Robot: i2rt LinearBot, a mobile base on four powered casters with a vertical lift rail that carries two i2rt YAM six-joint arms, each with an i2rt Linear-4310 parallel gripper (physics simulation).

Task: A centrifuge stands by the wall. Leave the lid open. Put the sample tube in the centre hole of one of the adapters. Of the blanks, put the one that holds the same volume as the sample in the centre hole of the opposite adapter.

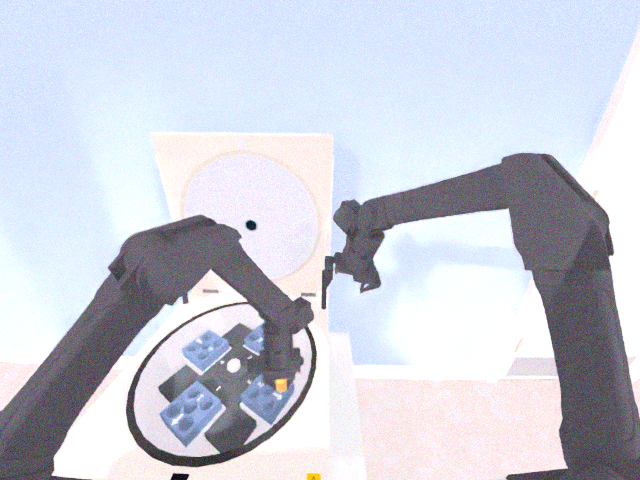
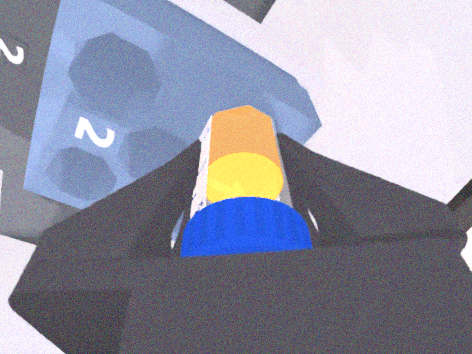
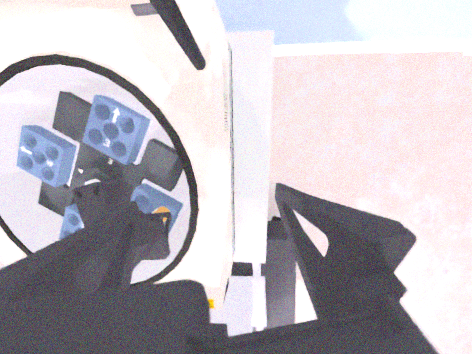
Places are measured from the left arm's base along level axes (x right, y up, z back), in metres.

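Pixels of known places: left gripper, between the fingertips: (image 1: 281, 387) (image 2: 240, 149) (image 3: 163, 215); right gripper, between the fingertips: (image 1: 343, 288) (image 3: 208, 198).
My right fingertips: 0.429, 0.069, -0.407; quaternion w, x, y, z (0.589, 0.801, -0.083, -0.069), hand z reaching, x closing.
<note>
For each thing: its top centre in the pictures, then the offset to it from my right fingertips, as dx, dy, dz. "*": a spot on its surface instead.
- blue-capped tube with orange liquid, centre of its top: (image 2: 251, 291) (image 1: 280, 369) -0.164, -0.156, +0.119
- blue adapter marked 2, centre of its top: (image 2: 157, 162) (image 3: 148, 217) (image 1: 268, 389) -0.198, -0.218, +0.127
- Adapter 3, centre of its top: (image 3: 110, 131) (image 1: 265, 334) -0.235, -0.218, -0.053
- adapter 4, centre of its top: (image 3: 38, 157) (image 1: 205, 345) -0.415, -0.218, -0.014
- dark rotor, a spot on its surface: (image 3: 162, 165) * -0.160, -0.245, +0.024
- partly, centre of its top: (image 3: 80, 233) (image 1: 190, 406) -0.376, -0.218, +0.166
My left gripper (image 1: 279, 381) (image 2: 240, 149) is shut on a blue-capped tube with orange liquid (image 1: 280, 385) (image 2: 242, 135) (image 3: 161, 213) and a written label. The tube is over the blue adapter marked 2 (image 1: 264, 414) (image 2: 210, 70) (image 3: 172, 201). Its lower end looks cut off by an outer corner hole's edge, apart from the centre hole beside the number; depth is hidden. The centrifuge (image 1: 315, 434) (image 3: 207, 125) has its lid (image 1: 294, 206) raised. My right gripper (image 1: 343, 298) (image 3: 208, 198) is open and empty, beside the centrifuge. The blanks do not show.
Adapter 3 (image 3: 134, 136) and adapter 4 (image 3: 64, 155) sit on the dark rotor (image 3: 162, 165); another adapter shows partly (image 3: 72, 227). The black-rimmed bowl edge (image 1: 131, 413) (image 3: 195, 210) surrounds them. My left arm covers part of the rotor. A pale wall stands behind the lid.
</note>
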